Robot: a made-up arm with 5 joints. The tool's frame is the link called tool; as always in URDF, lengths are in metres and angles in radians. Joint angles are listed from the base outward. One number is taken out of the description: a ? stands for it. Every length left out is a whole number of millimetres.
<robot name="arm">
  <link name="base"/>
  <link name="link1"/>
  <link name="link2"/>
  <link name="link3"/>
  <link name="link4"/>
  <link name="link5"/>
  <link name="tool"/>
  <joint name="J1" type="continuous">
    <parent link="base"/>
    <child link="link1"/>
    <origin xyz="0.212 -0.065 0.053" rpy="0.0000 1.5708 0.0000"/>
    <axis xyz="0 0 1"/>
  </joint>
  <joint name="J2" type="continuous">
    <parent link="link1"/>
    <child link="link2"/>
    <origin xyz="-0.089 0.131 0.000" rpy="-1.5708 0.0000 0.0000"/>
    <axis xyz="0 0 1"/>
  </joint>
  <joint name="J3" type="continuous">
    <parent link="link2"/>
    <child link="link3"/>
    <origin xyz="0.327 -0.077 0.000" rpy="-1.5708 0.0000 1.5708"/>
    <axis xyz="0 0 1"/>
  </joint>
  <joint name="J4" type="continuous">
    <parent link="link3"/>
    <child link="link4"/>
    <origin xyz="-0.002 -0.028 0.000" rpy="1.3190 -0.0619 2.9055"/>
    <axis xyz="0 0 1"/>
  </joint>
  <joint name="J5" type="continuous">
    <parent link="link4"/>
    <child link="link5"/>
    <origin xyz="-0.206 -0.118 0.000" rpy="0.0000 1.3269 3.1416"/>
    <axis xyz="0 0 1"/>
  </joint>
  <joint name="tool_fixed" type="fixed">
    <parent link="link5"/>
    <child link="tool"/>
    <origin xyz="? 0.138 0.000" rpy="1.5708 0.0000 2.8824"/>
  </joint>
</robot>
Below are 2 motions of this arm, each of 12 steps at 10 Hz.
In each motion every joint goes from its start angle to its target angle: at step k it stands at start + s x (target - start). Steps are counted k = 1, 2, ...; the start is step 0. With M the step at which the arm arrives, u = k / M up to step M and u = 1 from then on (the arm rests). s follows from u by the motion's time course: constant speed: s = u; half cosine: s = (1 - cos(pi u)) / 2; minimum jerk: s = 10 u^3 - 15 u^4 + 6 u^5.
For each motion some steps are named. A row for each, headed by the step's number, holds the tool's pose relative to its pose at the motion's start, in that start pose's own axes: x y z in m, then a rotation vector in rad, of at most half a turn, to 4 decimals.
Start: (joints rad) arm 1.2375 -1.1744 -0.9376 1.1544 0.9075
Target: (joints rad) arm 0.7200 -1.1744 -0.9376 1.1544 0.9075
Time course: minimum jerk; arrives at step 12
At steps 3, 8, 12:
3: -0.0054 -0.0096 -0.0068 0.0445 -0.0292 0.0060
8: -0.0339 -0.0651 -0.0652 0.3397 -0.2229 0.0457
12: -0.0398 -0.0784 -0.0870 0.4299 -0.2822 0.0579

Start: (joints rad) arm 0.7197 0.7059 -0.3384 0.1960 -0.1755
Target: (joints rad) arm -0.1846 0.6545 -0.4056 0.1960 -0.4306
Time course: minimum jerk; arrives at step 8
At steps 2, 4, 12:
2: 0.0326 -0.0452 0.0353 0.0325 0.0517 0.0503
4: 0.1963 -0.2101 0.1343 0.1727 0.2513 0.2288
12: 0.4627 -0.3809 0.1614 0.3779 0.5109 0.4162

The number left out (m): 0.430
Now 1 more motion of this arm.
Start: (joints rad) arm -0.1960 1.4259 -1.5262 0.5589 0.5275
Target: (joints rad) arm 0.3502 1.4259 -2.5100 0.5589 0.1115
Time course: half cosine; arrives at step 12
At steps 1, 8, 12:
1: -0.0003 0.0002 -0.0017 -0.0054 -0.0037 0.0042
8: 0.0003 -0.0332 -0.0542 -0.2015 -0.1407 0.2113
12: 0.0067 -0.0608 -0.0608 -0.2494 -0.1774 0.2919

